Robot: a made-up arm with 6 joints.
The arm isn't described. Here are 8 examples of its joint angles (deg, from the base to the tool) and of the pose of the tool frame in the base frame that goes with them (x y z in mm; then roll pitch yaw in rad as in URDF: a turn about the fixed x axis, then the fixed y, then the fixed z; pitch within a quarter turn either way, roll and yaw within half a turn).
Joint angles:
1: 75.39 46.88 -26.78 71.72 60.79 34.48
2: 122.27 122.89 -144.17 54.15 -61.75 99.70
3: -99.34 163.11 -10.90 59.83 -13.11 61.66
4: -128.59 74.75 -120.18 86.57 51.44 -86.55
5: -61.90 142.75 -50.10 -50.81 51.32 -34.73
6: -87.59 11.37 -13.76 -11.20 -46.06 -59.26
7: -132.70 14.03 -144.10 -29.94 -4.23 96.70
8: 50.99 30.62 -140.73 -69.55 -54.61 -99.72
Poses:
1: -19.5 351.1 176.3 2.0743 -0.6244 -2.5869
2: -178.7 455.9 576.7 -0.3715 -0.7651 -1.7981
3: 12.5 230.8 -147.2 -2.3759 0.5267 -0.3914
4: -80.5 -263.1 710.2 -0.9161 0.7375 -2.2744
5: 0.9 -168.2 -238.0 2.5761 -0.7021 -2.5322
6: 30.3 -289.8 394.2 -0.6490 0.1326 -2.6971
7: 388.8 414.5 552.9 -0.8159 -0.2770 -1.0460
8: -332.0 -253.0 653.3 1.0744 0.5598 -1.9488
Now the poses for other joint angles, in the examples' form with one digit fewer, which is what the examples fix.
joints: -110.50 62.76 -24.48 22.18 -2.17 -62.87
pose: -141 -372 65 -2.316 0.699 2.232
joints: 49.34 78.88 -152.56 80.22 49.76 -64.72
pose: -31 113 799 -0.790 0.528 0.998
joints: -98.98 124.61 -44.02 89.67 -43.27 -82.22
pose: -131 -261 -182 -2.416 0.343 1.315
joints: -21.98 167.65 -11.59 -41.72 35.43 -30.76
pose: -264 53 -61 1.588 -0.412 -1.565
